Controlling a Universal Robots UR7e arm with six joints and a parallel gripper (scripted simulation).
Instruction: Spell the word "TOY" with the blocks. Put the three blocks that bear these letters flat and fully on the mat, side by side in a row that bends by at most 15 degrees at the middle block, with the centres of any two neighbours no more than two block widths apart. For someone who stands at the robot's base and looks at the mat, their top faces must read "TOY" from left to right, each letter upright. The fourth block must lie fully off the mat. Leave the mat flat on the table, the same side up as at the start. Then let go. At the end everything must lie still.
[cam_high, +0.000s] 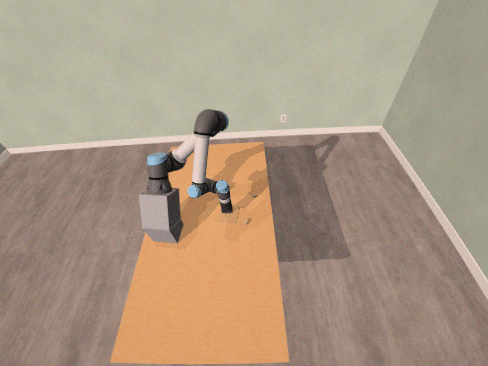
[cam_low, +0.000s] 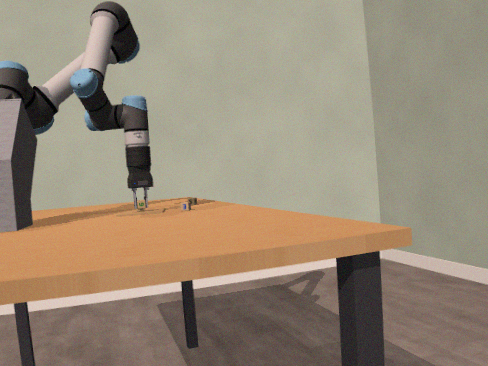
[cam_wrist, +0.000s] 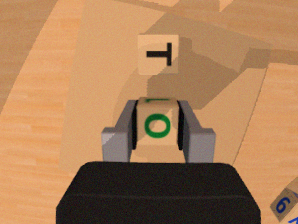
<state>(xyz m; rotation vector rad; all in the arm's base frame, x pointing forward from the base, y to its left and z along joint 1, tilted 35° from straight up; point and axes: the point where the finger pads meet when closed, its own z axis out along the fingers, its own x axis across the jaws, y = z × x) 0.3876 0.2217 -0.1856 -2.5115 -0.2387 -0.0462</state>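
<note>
Right now the tan mat is 30 mm below my hand. Also, from my hand: O block (10 mm below); Y block (140 mm ahead, 60 mm to the right, 20 mm below); T block (40 mm to the left, 20 mm below, 10 mm behind).
</note>
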